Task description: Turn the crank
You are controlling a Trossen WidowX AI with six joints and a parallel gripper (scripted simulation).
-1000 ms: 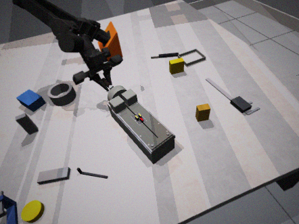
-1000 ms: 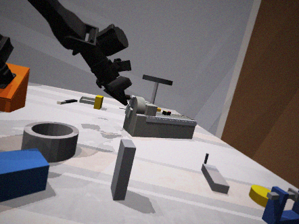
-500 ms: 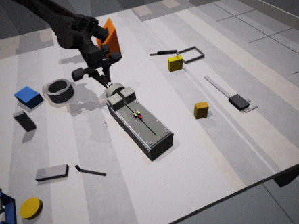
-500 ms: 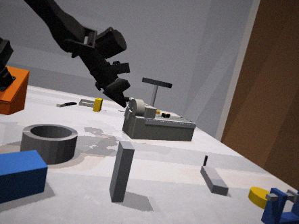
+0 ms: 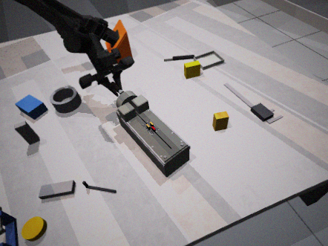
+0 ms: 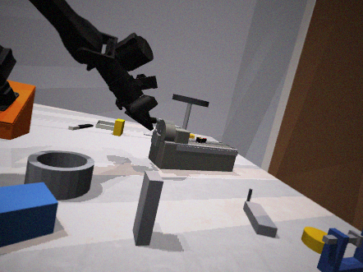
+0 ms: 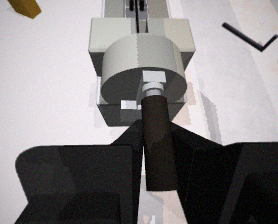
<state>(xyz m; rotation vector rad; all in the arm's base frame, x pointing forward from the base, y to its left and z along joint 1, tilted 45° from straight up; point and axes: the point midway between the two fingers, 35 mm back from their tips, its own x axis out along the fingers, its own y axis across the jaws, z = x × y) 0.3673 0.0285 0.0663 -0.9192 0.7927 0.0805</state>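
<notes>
The dark crank handle lies 20 mm behind my gripper tip, 10 mm to the right of it and 20 mm above it. The rest, counted from my gripper tip: black hex key 260 mm ahead, 120 mm to the right, 80 mm below; then blue block 140 mm behind, 340 mm to the right, 80 mm below; then red pointer 170 mm ahead, 80 mm to the left, 10 mm below.
</notes>
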